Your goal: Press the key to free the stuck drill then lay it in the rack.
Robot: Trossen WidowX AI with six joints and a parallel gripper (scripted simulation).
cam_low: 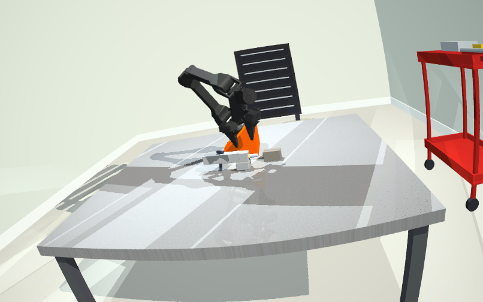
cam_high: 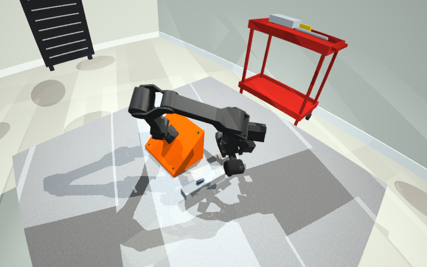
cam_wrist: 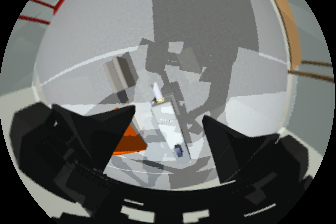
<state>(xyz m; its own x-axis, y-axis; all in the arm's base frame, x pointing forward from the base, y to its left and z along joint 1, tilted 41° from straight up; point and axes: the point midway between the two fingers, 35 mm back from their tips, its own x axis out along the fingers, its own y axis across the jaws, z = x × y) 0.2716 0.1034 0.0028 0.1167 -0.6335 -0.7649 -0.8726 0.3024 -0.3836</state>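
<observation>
Now: the drill 5 cm below my gripper tip, 3 cm to the right of it and 2 cm behind it. From my gripper tip the other things lie so: blue key 11 cm to the right, 5 cm below, 2 cm behind; grey rack 9 cm behind, 8 cm to the left, 8 cm below; housing block 8 cm to the right, 6 cm below, 2 cm behind.
</observation>
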